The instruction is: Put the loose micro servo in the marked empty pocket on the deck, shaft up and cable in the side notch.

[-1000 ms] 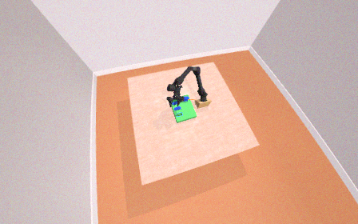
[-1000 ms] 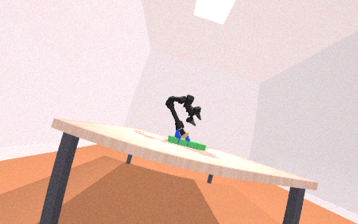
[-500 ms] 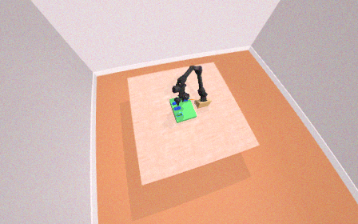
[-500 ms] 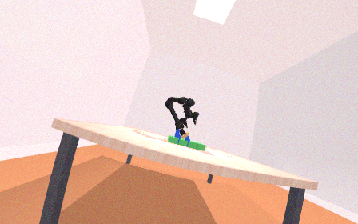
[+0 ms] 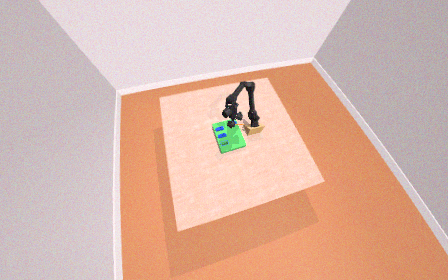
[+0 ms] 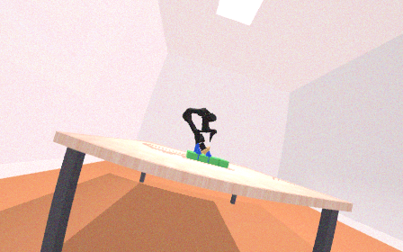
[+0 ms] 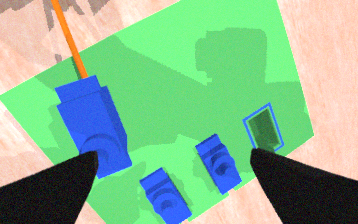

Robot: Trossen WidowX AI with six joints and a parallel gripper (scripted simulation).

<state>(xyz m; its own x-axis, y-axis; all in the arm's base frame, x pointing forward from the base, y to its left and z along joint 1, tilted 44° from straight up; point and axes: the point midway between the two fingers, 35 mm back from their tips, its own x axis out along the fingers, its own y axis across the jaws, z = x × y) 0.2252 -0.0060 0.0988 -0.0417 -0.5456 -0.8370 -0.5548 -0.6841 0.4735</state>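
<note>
My gripper tip is now 12 cm above the green deck, 4 cm to the right of it and 1 cm past it.
</note>
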